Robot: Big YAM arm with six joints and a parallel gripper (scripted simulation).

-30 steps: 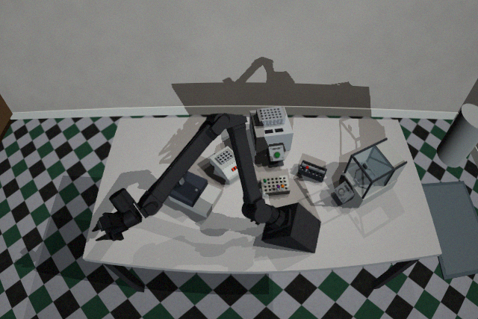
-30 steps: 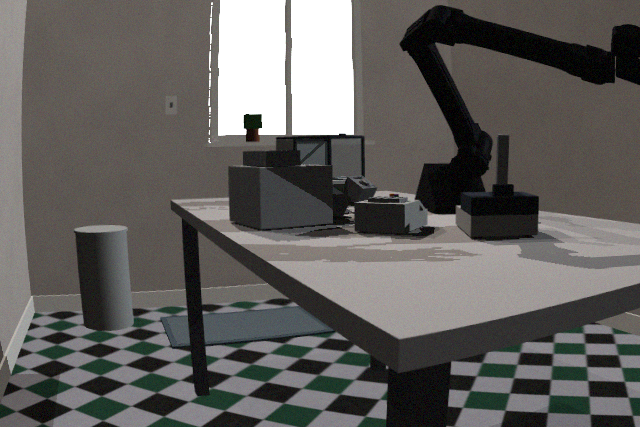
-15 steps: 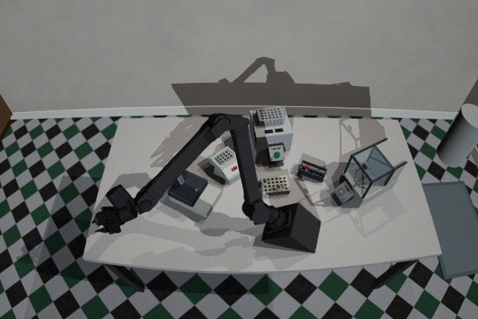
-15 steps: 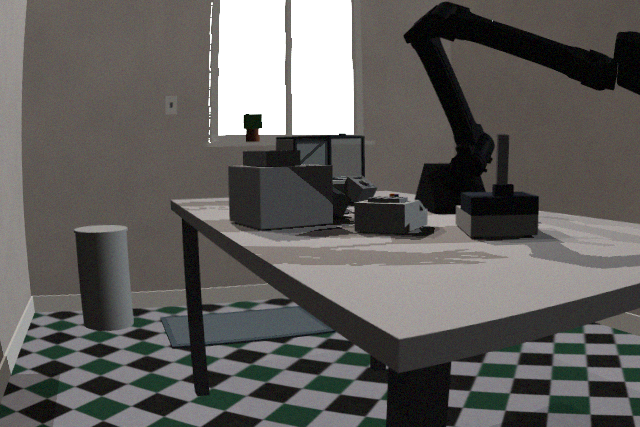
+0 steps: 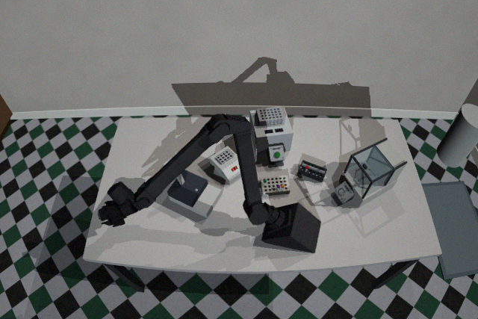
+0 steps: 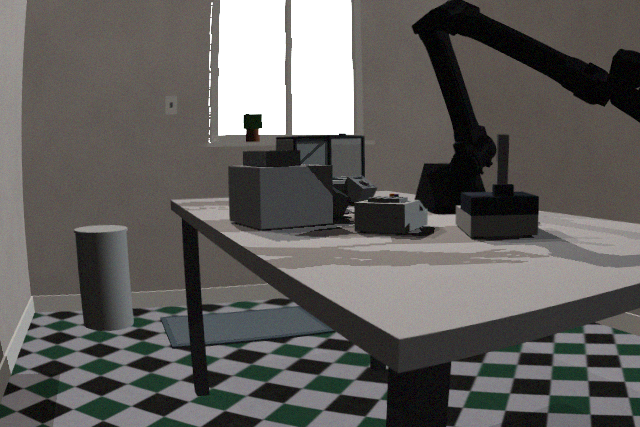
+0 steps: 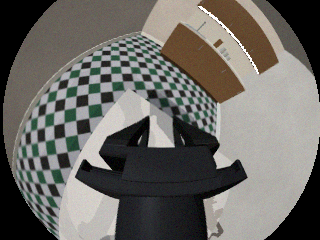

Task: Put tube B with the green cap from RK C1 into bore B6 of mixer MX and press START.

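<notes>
The tube B lies 62 cm to the right of my hand, 38 cm ahead of it and 17 cm below it. Round my hand: dry block DB (46 cm ahead, 44 cm to the right, 16 cm below); then tube rack RK (67 cm to the right, 39 cm ahead, 18 cm below); then green start key (67 cm to the right, 52 cm ahead, 13 cm below).
</notes>
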